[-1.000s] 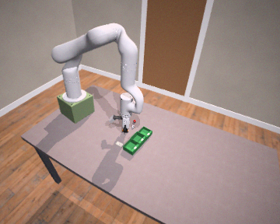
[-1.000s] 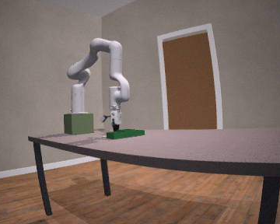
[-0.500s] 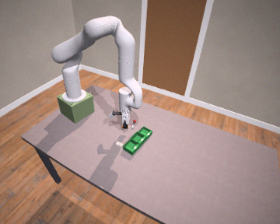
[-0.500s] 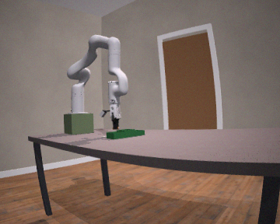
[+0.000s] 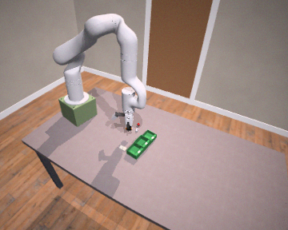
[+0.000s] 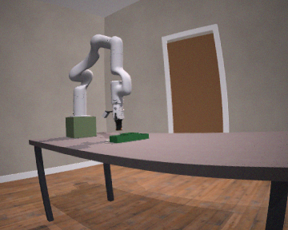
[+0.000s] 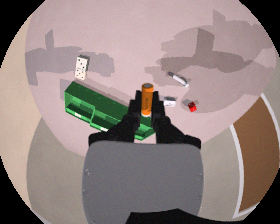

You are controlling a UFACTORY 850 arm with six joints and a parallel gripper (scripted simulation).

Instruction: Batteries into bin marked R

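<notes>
Now: hand 12 cm short of the green three-compartment bin, 6 cm to the left of it and 6 cm above it. The rest, counted from my hand: grey piece (2 cm behind, 7 cm to the left, 8 cm below); then orange battery (2 cm below); then red piece (3 cm ahead, 12 cm to the left, 7 cm below).
</notes>
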